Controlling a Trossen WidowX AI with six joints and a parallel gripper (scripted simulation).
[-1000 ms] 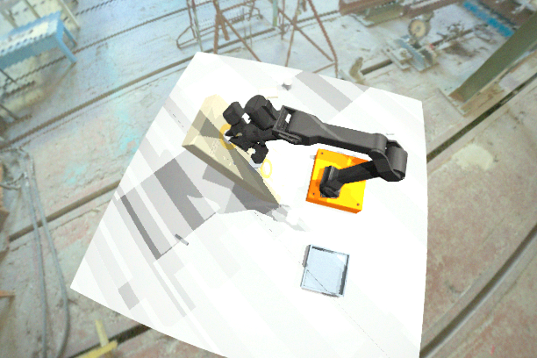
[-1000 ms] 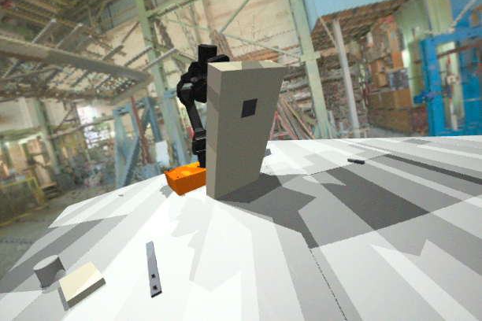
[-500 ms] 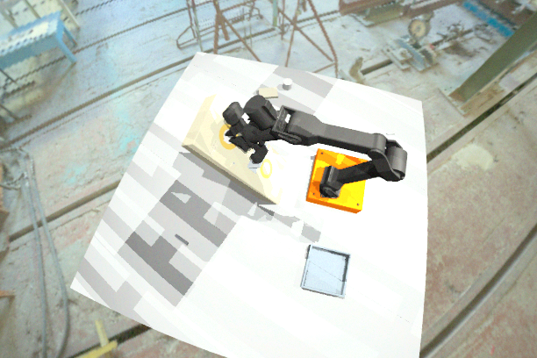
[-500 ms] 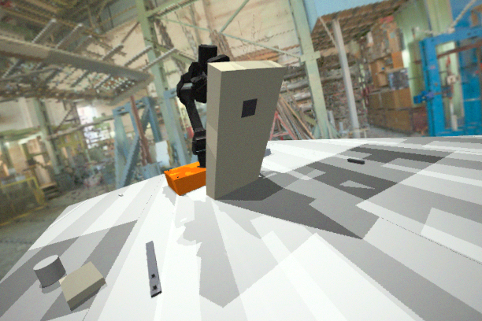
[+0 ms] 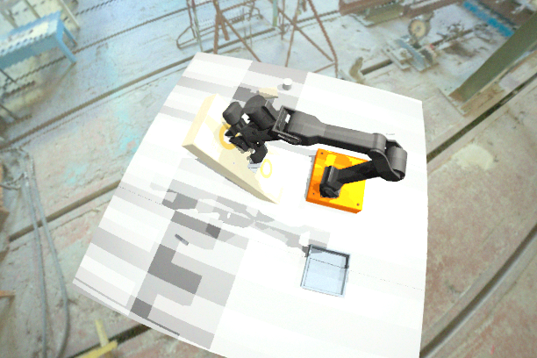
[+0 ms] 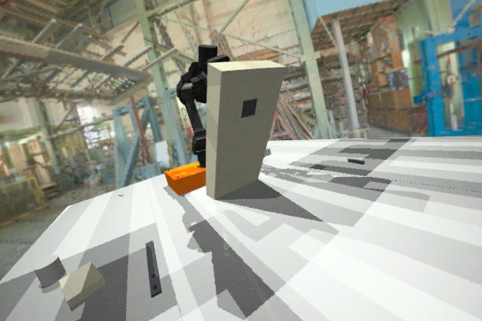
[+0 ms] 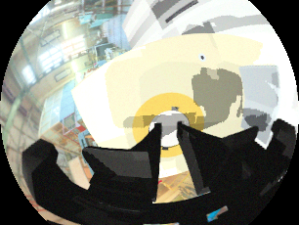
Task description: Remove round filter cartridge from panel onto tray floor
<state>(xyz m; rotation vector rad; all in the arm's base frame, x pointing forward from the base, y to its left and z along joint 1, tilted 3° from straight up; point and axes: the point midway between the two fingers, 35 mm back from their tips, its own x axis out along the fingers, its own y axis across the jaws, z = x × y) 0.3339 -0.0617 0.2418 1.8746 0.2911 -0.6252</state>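
Right now my gripper tip is 1 cm short of the round filter cartridge and 1 cm above it. Round my gripper tip: cream block (43 cm to the right, 27 cm below, 8 cm behind); then grey bar (30 cm to the left, 27 cm below, 16 cm ahead); then small cylinder (49 cm to the right, 25 cm below, 17 cm behind).
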